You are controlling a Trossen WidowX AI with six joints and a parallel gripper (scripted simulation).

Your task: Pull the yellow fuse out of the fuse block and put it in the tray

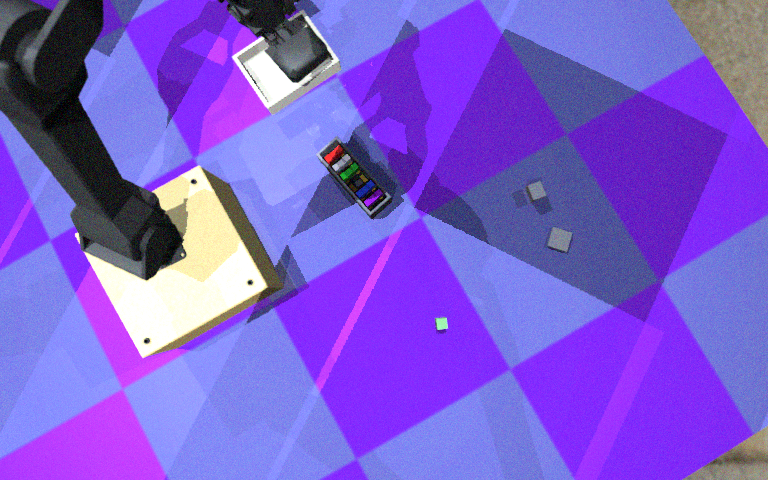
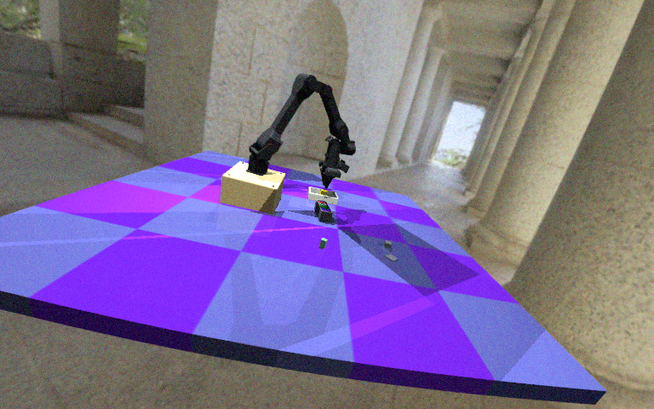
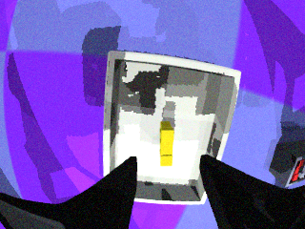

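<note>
The yellow fuse lies 3 cm below my gripper tip. Also, from my gripper tip: white tray (5 cm below).
</note>
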